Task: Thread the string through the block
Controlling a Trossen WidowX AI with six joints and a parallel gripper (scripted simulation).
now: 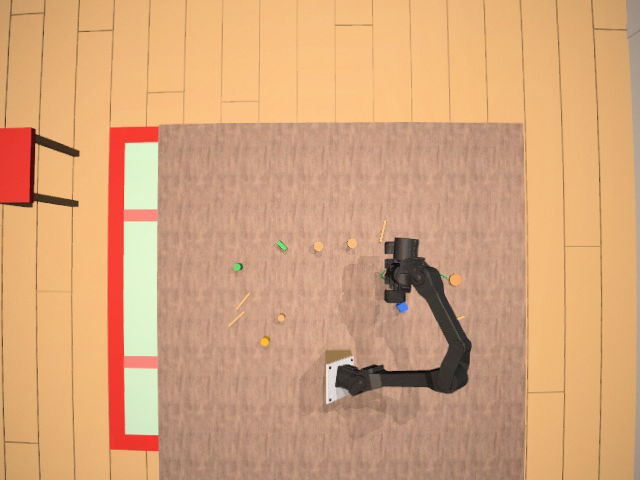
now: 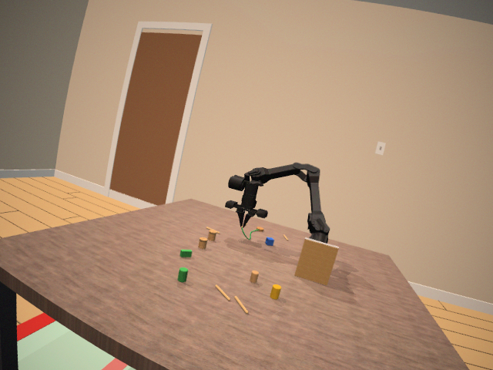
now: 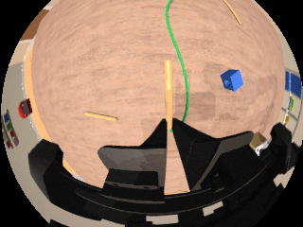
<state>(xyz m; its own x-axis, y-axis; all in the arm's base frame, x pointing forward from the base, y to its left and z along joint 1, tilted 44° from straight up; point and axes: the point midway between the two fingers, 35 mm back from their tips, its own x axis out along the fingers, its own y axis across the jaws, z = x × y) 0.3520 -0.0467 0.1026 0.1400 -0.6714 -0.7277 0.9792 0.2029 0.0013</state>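
The thin wooden stick is 10 mm to the right of my gripper tip. From my gripper tip the other things lie so: yellow peg: 310 mm behind, 380 mm to the left, 40 mm below; round wooden button: 240 mm to the right, 50 mm below; blue block: 120 mm behind, 70 mm to the right, 40 mm below.
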